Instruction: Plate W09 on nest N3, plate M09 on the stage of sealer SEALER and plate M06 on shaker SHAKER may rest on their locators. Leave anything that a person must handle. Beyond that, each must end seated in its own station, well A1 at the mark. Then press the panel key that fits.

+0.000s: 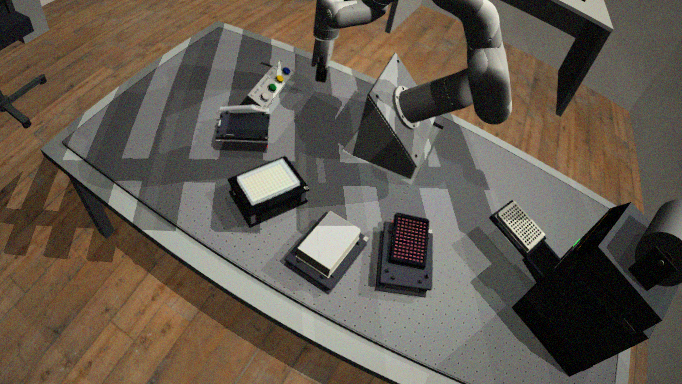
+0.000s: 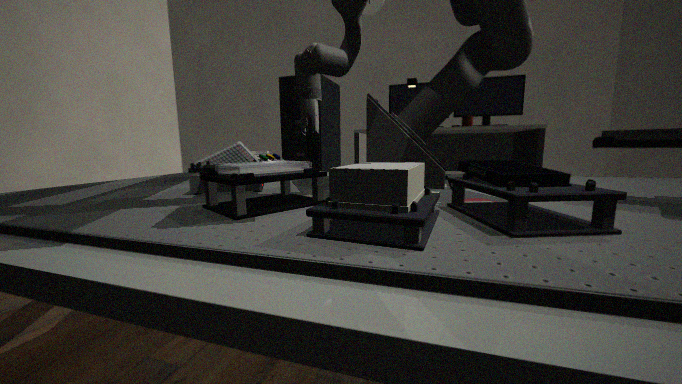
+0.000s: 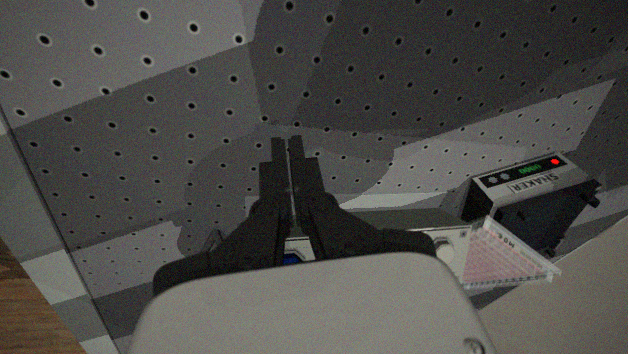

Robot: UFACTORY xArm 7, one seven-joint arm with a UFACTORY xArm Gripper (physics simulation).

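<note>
My gripper (image 1: 321,79) (image 3: 287,156) is shut and empty, raised above the table beyond the key panel. Plate M06 (image 3: 500,262) (image 2: 235,153) has pink wells and leans tilted between the shaker (image 1: 243,126) (image 3: 525,182) and the panel (image 1: 257,95). The panel has blue (image 1: 286,71) (image 3: 291,258), yellow (image 1: 279,78), green (image 1: 272,87) and white (image 1: 264,96) keys. A pale plate (image 1: 521,226) lies on the stage of the sealer (image 1: 585,300). A pale-well plate (image 1: 270,181), a thick white plate (image 1: 329,243) and a dark pink-well plate (image 1: 410,240) rest on nests; their labels are unreadable.
The dark plate's nest (image 1: 405,277) (image 2: 575,194) shows several knobs at its near end. The white plate's low nest (image 1: 327,283) stands beside it. The robot's slanted base (image 1: 385,135) stands behind the nests. A cable lies beyond the panel.
</note>
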